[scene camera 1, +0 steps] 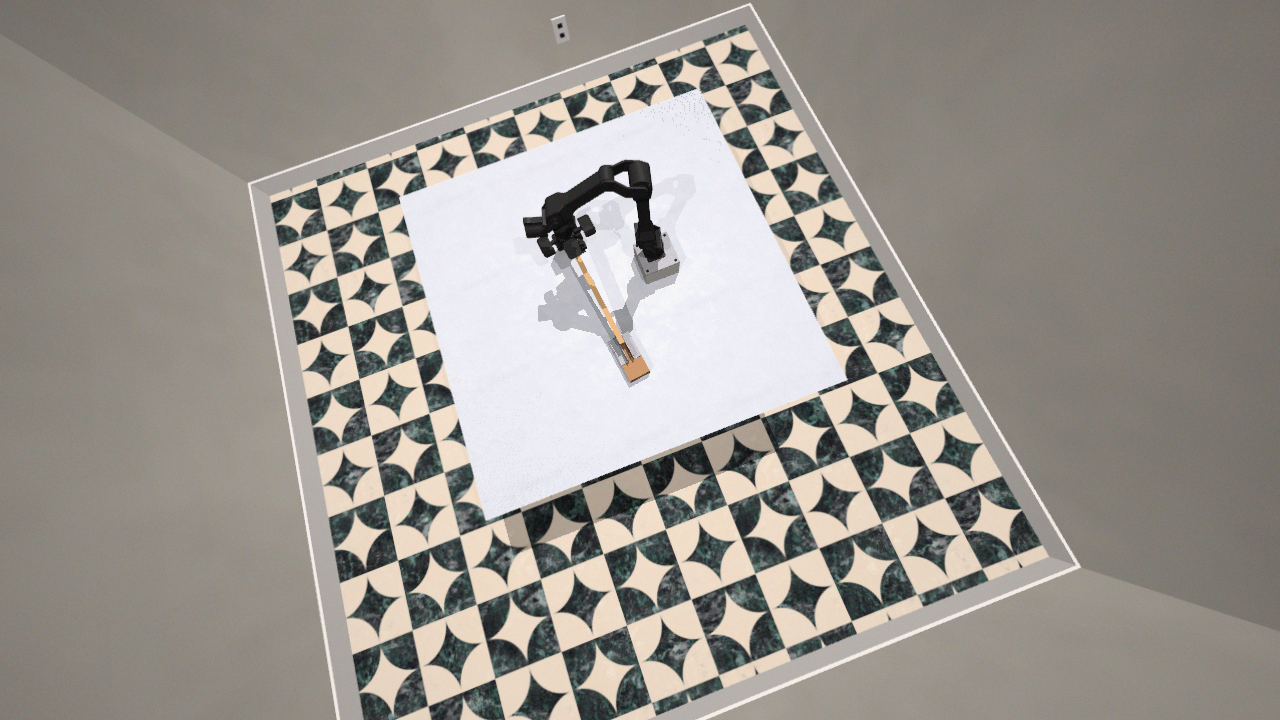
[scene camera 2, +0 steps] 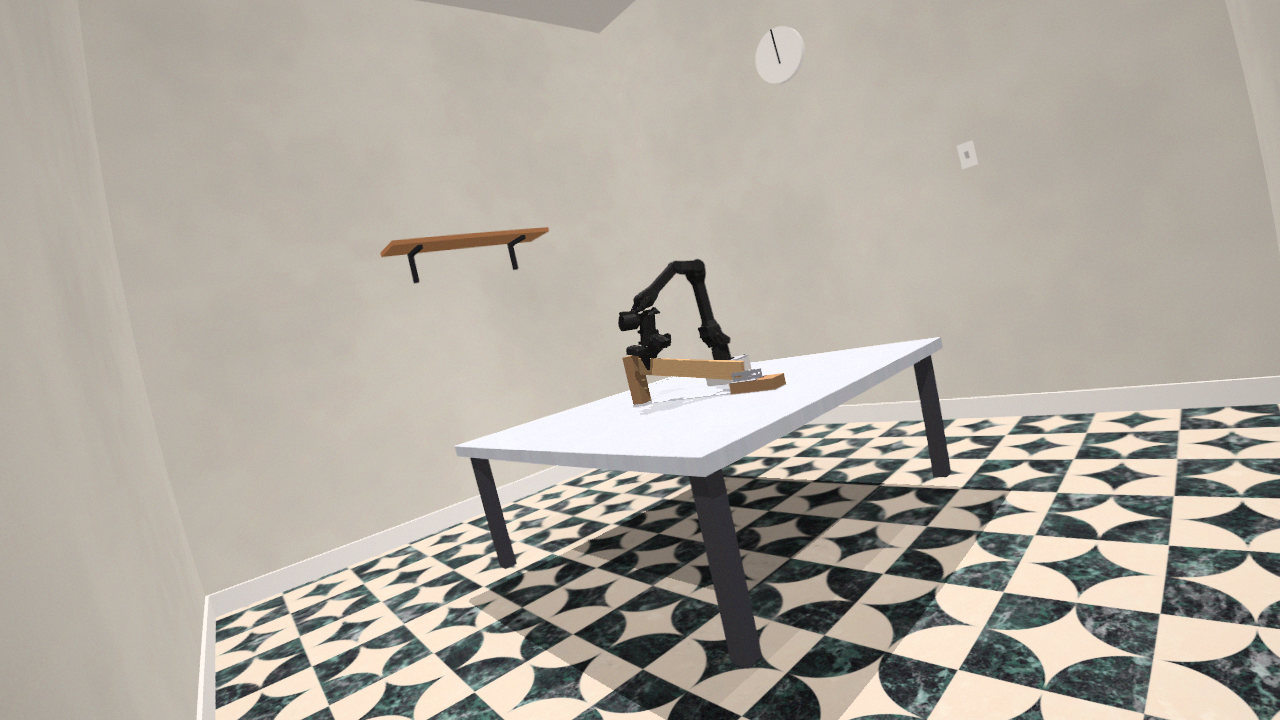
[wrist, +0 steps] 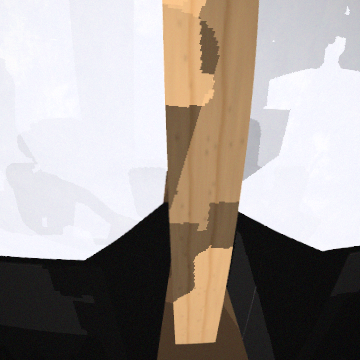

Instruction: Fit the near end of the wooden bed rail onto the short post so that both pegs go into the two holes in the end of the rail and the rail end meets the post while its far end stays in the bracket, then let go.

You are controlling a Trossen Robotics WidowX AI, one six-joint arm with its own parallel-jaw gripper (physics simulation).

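Places are measured from the arm's base along level axes (x ahead, y left, z up), in centimetres.
Pixels of known places: gripper, fingertip midpoint: [scene camera 2: 650, 369] [wrist: 190, 209]; arm's base, link origin: [scene camera 1: 654, 251].
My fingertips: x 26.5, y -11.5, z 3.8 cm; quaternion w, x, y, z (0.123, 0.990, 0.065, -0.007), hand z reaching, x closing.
Observation:
For each thing: its top centre in the pictures, then the offset to it from my fingertips. "spot": a spot on its surface instead. Level surfaces: height alone.
- grey bracket, top centre: [scene camera 2: 745, 370] [scene camera 1: 624, 346] dx -5.3, dy +39.7, dz -5.3 cm
- orange-brown block, top centre: [scene camera 2: 756, 378] [scene camera 1: 629, 355] dx -5.7, dy +42.7, dz -8.2 cm
- short brown post, surface spot: [scene camera 2: 638, 385] spot: dx +3.4, dy -4.7, dz -4.9 cm
- white table, surface height: dz -11.7 cm
The light wooden rail [scene camera 1: 601, 300] [scene camera 2: 698, 367] [wrist: 215, 135] runs roughly level above the table. Its far end is at the grey bracket [scene camera 2: 750, 373], by an orange-brown block [scene camera 1: 636, 368] [scene camera 2: 759, 385]. The short brown post [scene camera 2: 638, 385] stands upright at the rail's near end; darker brown wood of it [wrist: 231, 325] shows below the near end in the wrist view. My gripper [scene camera 1: 577, 254] [scene camera 2: 646, 361] [wrist: 190, 209] points down and is shut on the rail close to its near end, right beside the post. The pegs, the holes and any gap at the joint are hidden.
The arm's grey base block [scene camera 1: 658, 265] stands on the white table [scene camera 1: 501, 429] [scene camera 2: 581, 438], to one side of the rail. Shadows of the arm fall across the table around the rail. A wooden wall shelf [scene camera 2: 465, 240] hangs well away from the arm.

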